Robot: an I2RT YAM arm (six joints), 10 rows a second.
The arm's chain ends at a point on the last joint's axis. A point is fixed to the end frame.
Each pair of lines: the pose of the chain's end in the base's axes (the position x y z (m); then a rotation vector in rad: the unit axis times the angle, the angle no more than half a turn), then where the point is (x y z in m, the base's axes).
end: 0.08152, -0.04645, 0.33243, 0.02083, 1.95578, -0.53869
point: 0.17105 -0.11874 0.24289
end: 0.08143, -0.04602, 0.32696, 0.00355, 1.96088, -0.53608
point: 0.17116 -0.11764 0.23708
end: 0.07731, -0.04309, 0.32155, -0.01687, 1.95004, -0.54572
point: 0.16828 -0.11529 0.23340
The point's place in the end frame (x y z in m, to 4 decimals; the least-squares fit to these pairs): 0.0544 -0.0101 0.1349
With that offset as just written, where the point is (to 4 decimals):
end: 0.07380, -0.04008, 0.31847, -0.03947, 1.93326, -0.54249
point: 0.1672 -0.1114 0.2322
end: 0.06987, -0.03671, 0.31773, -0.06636, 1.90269, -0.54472
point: 0.1668 -0.1076 0.2351
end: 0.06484, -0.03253, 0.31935, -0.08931, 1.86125, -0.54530
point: 0.1662 -0.1027 0.2415
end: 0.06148, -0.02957, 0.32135, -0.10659, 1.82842, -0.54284
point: 0.1662 -0.0988 0.2472
